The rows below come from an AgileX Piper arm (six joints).
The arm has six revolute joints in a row. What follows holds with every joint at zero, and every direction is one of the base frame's. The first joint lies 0.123 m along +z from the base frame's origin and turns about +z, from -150 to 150 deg. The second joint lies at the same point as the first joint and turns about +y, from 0 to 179.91 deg. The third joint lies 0.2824 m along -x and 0.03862 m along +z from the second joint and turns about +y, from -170 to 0 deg. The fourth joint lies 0.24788 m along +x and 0.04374 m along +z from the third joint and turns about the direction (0.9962, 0, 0.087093), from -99.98 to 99.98 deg. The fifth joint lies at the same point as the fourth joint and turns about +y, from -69.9 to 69.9 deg. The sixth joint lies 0.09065 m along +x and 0.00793 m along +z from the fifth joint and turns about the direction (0.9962, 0, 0.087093), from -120 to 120 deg. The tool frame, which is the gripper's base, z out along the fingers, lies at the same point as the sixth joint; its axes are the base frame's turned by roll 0, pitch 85.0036 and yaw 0 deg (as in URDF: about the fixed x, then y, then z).
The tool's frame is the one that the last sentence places.
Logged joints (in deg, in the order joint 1, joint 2, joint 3, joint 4, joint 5, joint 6), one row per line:
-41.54 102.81 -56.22 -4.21 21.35 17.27
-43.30 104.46 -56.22 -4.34 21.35 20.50
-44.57 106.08 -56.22 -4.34 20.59 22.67
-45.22 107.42 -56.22 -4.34 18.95 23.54
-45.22 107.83 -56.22 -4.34 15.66 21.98
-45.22 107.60 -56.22 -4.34 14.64 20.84
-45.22 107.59 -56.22 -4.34 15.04 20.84
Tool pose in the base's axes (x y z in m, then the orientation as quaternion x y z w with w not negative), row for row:
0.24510 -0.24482 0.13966 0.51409 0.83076 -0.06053 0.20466
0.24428 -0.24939 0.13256 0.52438 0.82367 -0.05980 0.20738
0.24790 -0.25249 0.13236 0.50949 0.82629 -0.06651 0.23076
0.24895 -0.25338 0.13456 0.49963 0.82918 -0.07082 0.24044
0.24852 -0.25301 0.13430 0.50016 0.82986 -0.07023 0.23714
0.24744 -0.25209 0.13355 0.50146 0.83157 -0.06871 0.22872
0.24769 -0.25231 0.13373 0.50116 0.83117 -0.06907 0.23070
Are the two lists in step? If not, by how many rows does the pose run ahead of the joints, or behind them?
The pose runs 2 rows ahead of the joints: the pose in row i belongs to the joints in row i + 2.
